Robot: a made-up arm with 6 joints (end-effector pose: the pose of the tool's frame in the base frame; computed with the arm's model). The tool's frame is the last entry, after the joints. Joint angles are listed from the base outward.
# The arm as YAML. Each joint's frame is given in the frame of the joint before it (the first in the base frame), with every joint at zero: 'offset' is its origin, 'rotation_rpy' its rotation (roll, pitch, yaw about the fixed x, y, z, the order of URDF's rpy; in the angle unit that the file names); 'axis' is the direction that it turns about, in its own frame. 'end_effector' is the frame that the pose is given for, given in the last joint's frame.
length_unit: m
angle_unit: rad
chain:
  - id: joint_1
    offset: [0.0, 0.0, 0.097]
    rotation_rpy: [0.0, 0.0, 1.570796]
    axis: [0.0, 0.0, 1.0]
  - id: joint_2
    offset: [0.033, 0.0, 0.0]
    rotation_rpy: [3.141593, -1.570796, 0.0]
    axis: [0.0, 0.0, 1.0]
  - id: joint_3
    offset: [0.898, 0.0, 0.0]
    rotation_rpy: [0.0, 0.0, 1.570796]
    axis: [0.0, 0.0, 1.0]
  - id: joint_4
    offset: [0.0, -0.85, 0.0]
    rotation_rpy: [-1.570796, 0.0, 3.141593]
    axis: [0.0, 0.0, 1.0]
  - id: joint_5
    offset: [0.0, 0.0, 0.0]
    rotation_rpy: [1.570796, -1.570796, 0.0]
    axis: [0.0, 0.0, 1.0]
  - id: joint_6
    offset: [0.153, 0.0, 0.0]
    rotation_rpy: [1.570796, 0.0, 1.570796]
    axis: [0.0, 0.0, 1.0]
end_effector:
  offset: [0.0, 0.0, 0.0]
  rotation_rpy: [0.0, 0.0, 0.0]
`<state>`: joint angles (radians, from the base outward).
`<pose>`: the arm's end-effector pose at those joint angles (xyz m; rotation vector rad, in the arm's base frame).
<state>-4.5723 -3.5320 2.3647 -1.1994 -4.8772 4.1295</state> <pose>0.1682 -0.4222 -0.3395 -0.6162 1.0257 -0.7266</pose>
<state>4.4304 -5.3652 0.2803 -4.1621 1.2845 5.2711</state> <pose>-0.2704 -1.5014 1.0390 0.3209 0.9096 -0.0754</pose>
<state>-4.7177 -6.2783 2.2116 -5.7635 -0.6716 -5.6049</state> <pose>0.0187 0.8286 0.4774 -0.1596 1.9354 1.7175</pose>
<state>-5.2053 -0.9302 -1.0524 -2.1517 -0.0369 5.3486</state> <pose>-0.8094 -1.4272 0.2351 1.9470 1.0665 -1.2715</pose>
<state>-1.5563 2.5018 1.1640 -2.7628 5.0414 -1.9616</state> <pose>0.0861 0.0318 -1.3347 -1.4213 0.1038 -0.4550</pose>
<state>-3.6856 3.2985 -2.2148 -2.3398 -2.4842 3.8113</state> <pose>-0.5090 0.1908 -0.5063 2.3598 -0.8198 0.5698</pose>
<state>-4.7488 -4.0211 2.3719 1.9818 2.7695 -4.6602</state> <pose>-0.0844 -0.0086 -0.5531 -1.5952 0.7770 1.1346</pose>
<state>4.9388 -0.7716 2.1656 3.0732 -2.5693 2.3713</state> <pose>0.0488 -0.0899 0.7862 -0.7674 -2.4145 -0.9225</pose>
